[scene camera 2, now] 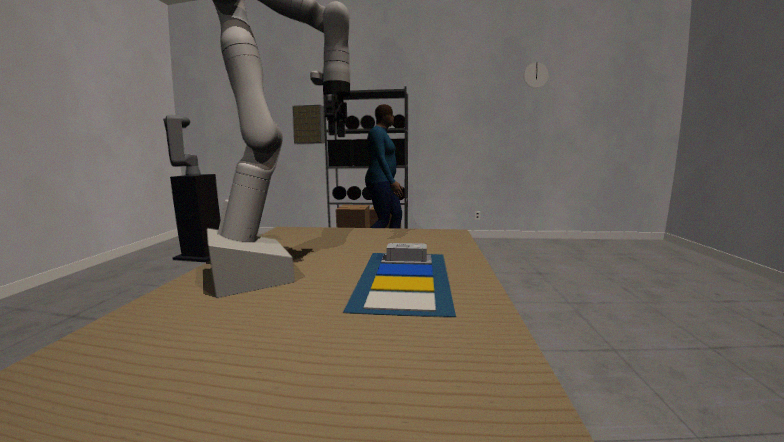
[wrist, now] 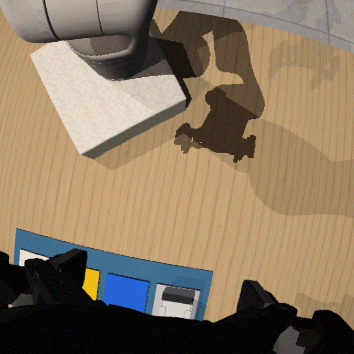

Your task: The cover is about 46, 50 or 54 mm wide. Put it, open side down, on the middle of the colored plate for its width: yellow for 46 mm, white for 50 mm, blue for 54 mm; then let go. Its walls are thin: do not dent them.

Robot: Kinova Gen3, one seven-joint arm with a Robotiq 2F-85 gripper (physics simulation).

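Places are measured from the arm's base along level axes (x down, y ahead, z right), in millimetres.
Pixels of known places: gripper, fingertip midpoint: (scene camera 2: pixel 337 136) (wrist: pixel 161 283); arm's base at its link origin: (scene camera 2: pixel 238 237).
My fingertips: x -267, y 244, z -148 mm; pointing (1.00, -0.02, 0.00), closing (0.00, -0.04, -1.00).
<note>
Ahead of a thing's pixels: the offset from my fingertips to its top centre. Level surfaces: height alone.
The cover {dy +196, dx +326, dz -36 mm} (scene camera 2: pixel 406 252) (wrist: pixel 177 307), a light grey box shape with a marked top, sits closed face up on a light grey plate (scene camera 2: pixel 429 260) (wrist: pixel 156 300) at the mat's far end. Its width cannot be told by eye. On the mat, from the cover towards the front, lie the blue plate {dy +201, dx +366, dz +59 mm} (scene camera 2: pixel 405 269) (wrist: pixel 126 291), the yellow plate {dy +205, dx +366, dz +154 mm} (scene camera 2: pixel 402 283) (wrist: pixel 92 282) and the white plate {dy +209, dx +366, dz +249 mm} (scene camera 2: pixel 400 300) (wrist: pixel 31 257). My gripper (scene camera 2: pixel 336 133) (wrist: pixel 161 283) is open and empty, high above the table. In the wrist view its body hides the near parts of the cover and plates.
The blue mat {dx +370 mm} (scene camera 2: pixel 445 291) (wrist: pixel 125 265) lies on the wooden table {dx +372 mm} (scene camera 2: pixel 307 373) (wrist: pixel 210 240). The arm's pale base block (scene camera 2: pixel 249 271) (wrist: pixel 100 110) stands left of the mat. Behind the table are a person (scene camera 2: pixel 381 159) and a shelf rack (scene camera 2: pixel 406 109).
</note>
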